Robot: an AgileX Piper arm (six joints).
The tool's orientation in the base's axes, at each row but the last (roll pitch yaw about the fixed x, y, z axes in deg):
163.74 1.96 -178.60
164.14 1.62 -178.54
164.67 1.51 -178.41
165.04 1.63 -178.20
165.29 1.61 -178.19
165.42 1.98 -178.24
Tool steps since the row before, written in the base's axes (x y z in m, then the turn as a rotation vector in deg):
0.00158 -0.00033 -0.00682 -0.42 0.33 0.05
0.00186 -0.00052 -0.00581 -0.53 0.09 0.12
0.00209 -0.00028 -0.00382 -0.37 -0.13 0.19
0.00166 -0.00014 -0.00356 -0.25 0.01 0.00
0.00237 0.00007 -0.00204 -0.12 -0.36 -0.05
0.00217 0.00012 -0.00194 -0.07 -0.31 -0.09
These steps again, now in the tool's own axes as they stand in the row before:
-0.00134 -0.00228 0.00649 0.41 0.34 0.03
-0.00168 -0.00215 0.00548 0.52 0.14 -0.10
-0.00198 -0.00135 0.00365 0.37 -0.06 -0.22
-0.00155 -0.00112 0.00343 0.25 0.02 0.00
-0.00231 -0.00054 0.00204 0.13 -0.36 -0.05
-0.00210 -0.00046 0.00196 0.08 -0.32 0.01

